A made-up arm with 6 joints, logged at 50 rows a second.
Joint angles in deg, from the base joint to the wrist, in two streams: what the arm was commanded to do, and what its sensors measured. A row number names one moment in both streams.
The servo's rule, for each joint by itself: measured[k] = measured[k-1] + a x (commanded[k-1-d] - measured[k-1]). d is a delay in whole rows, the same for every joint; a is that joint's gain. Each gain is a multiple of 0.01, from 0.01 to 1. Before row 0 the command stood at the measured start. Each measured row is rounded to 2 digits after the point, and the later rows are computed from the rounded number. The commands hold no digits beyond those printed.
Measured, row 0:
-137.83 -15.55 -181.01 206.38 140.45 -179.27
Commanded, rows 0 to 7:
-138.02 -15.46 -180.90 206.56 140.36 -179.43
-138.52 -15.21 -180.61 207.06 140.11 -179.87
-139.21 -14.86 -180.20 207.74 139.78 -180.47
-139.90 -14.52 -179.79 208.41 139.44 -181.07
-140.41 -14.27 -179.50 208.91 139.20 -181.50
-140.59 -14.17 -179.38 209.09 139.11 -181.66
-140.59 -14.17 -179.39 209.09 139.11 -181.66
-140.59 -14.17 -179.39 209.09 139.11 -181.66
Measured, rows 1 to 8:
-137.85 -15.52 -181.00 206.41 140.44 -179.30
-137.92 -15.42 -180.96 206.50 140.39 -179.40
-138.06 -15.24 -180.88 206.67 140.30 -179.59
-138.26 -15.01 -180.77 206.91 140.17 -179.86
-138.50 -14.77 -180.64 207.19 140.02 -180.16
-138.73 -14.58 -180.51 207.46 139.88 -180.43
-138.93 -14.45 -180.40 207.69 139.76 -180.65
-139.11 -14.36 -180.30 207.89 139.66 -180.83
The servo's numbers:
d 0
a 0.11 0.32 0.10 0.14 0.15 0.18

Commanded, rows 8 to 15:
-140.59 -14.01 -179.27 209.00 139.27 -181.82
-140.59 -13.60 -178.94 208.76 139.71 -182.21
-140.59 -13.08 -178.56 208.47 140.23 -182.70
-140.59 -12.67 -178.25 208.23 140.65 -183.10
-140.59 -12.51 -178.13 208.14 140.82 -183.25
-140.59 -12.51 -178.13 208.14 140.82 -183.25
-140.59 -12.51 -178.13 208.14 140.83 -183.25
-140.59 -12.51 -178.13 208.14 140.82 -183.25
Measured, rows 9 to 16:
-139.27 -14.25 -180.20 208.05 139.60 -181.01
-139.42 -14.04 -180.07 208.15 139.62 -181.23
-139.55 -13.73 -179.92 208.19 139.71 -181.49
-139.66 -13.39 -179.75 208.20 139.85 -181.78
-139.76 -13.11 -179.59 208.19 140.00 -182.04
-139.85 -12.92 -179.44 208.18 140.12 -182.26
-139.93 -12.79 -179.31 208.17 140.23 -182.44
-140.00 -12.70 -179.19 208.17 140.32 -182.59

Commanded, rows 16 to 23:
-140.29 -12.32 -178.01 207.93 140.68 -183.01
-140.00 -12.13 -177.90 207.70 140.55 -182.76
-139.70 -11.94 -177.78 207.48 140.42 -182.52
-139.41 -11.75 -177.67 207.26 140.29 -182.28
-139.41 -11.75 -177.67 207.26 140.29 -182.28
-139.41 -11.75 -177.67 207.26 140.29 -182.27
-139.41 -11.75 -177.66 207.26 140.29 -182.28
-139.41 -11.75 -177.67 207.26 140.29 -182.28
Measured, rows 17 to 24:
-140.03 -12.58 -179.07 208.14 140.37 -182.67
-140.03 -12.44 -178.95 208.08 140.40 -182.69
-139.99 -12.28 -178.83 208.00 140.40 -182.66
-139.93 -12.11 -178.71 207.90 140.38 -182.59
-139.87 -11.99 -178.61 207.81 140.37 -182.53
-139.82 -11.91 -178.52 207.73 140.36 -182.48
-139.77 -11.86 -178.43 207.66 140.35 -182.44
-139.73 -11.82 -178.35 207.60 140.34 -182.41

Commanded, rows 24 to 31:
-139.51 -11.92 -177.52 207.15 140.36 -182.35
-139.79 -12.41 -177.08 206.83 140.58 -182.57
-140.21 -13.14 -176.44 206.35 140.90 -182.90
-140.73 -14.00 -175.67 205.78 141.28 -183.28
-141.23 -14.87 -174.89 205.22 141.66 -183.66
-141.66 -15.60 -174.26 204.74 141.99 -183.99
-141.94 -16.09 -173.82 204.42 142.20 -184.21
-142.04 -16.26 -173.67 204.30 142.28 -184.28
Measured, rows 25 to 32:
-139.71 -11.85 -178.27 207.54 140.34 -182.40
-139.72 -12.03 -178.15 207.44 140.38 -182.43
-139.77 -12.39 -177.98 207.29 140.46 -182.51
-139.88 -12.91 -177.75 207.08 140.58 -182.65
-140.03 -13.54 -177.46 206.82 140.74 -182.83
-140.21 -14.20 -177.14 206.53 140.93 -183.04
-140.40 -14.80 -176.81 206.23 141.12 -183.25
-140.58 -15.27 -176.50 205.96 141.29 -183.44

